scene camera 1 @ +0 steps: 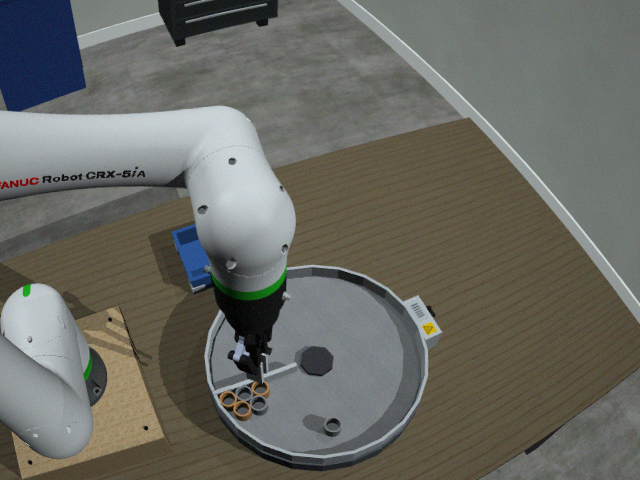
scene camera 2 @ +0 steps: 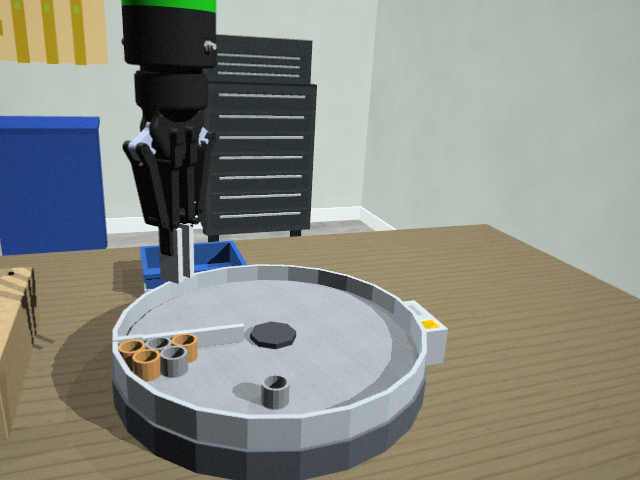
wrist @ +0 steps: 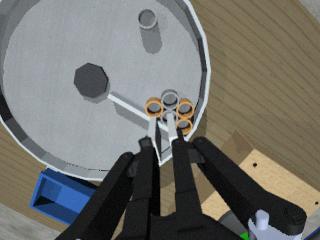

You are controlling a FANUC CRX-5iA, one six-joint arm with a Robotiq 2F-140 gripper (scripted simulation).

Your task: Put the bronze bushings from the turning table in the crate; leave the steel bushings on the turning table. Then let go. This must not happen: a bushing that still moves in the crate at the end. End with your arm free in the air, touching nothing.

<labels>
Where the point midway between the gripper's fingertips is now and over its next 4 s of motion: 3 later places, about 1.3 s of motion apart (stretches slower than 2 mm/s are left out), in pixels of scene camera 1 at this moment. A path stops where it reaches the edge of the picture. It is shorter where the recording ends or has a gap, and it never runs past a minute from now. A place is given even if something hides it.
My gripper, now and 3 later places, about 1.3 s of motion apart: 257,374; 265,377; 268,384; 269,388
</labels>
